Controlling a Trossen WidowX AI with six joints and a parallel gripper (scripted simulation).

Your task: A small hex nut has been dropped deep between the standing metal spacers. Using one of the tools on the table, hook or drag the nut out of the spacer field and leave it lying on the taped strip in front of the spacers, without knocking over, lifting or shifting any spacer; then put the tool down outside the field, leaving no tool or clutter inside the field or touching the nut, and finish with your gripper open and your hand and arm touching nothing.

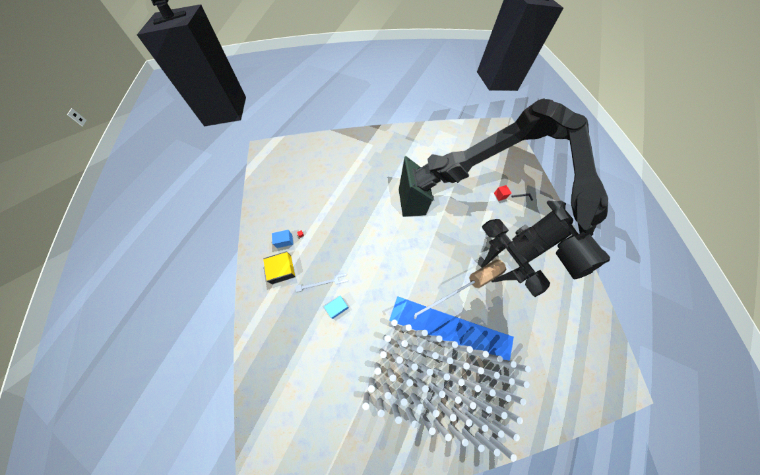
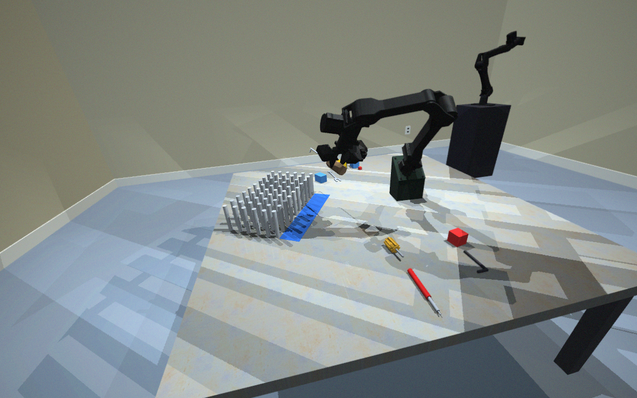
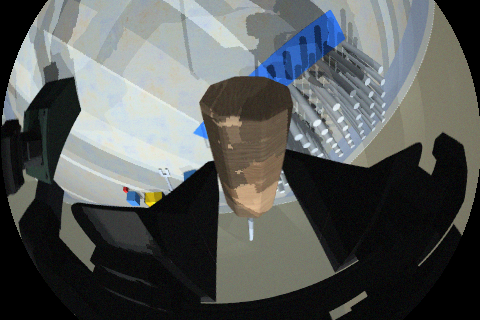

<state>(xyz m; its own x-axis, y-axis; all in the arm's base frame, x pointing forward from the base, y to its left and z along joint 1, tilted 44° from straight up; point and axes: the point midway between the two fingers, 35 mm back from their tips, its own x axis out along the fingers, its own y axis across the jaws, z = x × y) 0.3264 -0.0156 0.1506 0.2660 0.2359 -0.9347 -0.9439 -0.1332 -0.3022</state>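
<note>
Right now the blue taped strip is 12 cm ahead of my gripper tip, 5 cm to the right of it and 21 cm below it. Round my gripper tip: stubby yellow screwdriver 12 cm behind, 28 cm to the left, 20 cm below; small wrench 9 cm behind, 44 cm to the right, 21 cm below; red screwdriver 11 cm behind, 48 cm to the left, 21 cm below.
</note>
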